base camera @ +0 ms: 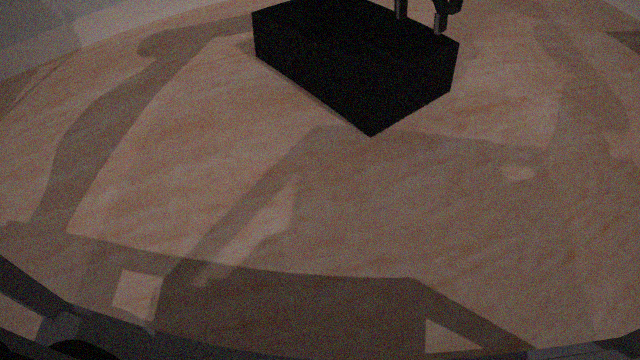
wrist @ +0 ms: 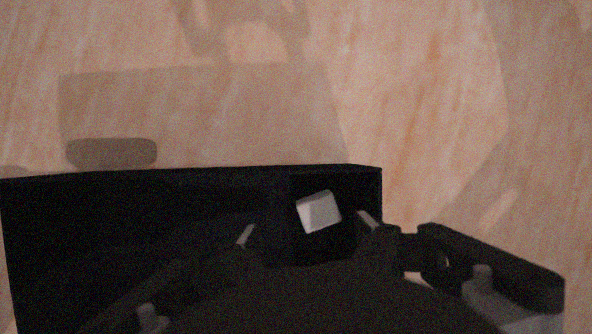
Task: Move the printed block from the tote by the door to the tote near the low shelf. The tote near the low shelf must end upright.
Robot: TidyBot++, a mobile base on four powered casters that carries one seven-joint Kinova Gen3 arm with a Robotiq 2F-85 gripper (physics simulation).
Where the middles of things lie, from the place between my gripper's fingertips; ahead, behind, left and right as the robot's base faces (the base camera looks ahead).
My hand is 10 cm above the pale grey printed block (wrist: 319,210), 2 cm past it and 1 cm to the left of it.
